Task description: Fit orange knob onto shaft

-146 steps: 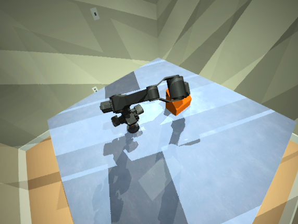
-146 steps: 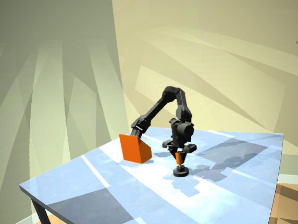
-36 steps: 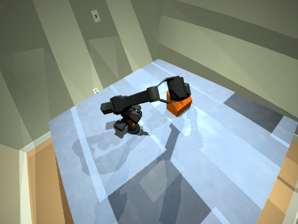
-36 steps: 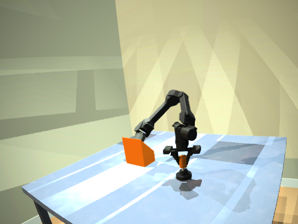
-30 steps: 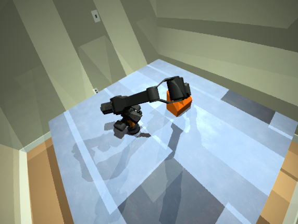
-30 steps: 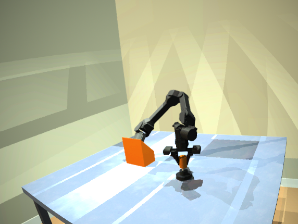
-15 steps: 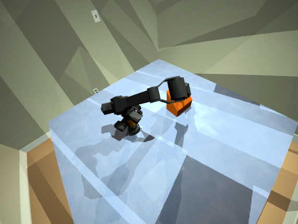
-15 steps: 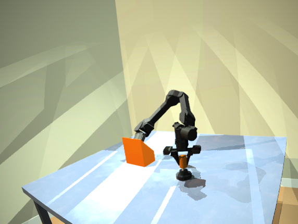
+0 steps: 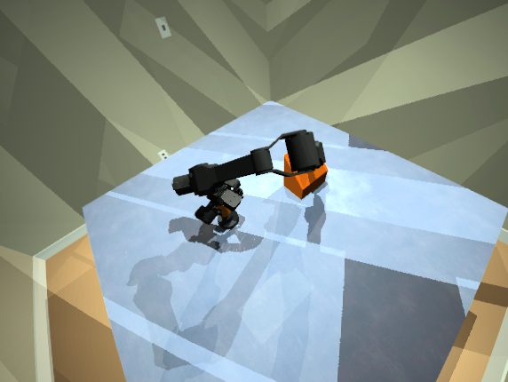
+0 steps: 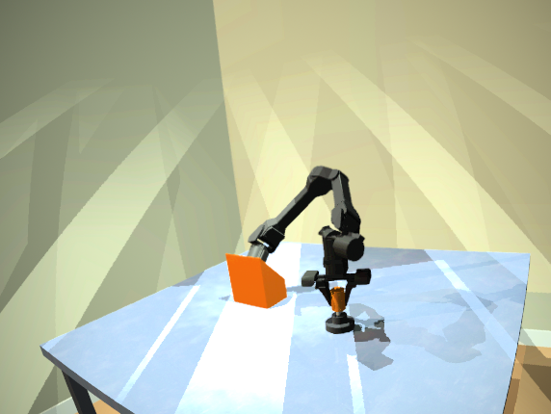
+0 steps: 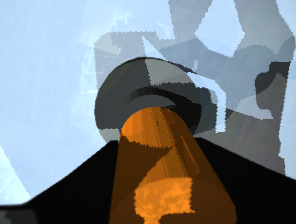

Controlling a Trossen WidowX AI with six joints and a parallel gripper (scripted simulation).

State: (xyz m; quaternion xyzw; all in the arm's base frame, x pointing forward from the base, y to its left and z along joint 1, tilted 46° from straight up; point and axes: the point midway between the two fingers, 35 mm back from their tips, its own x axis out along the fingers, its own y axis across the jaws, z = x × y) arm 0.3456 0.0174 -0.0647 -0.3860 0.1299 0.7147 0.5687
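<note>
My gripper tip is now 30 mm below the orange knob. Round my gripper tip: round pedestal: 40 mm below.
</note>
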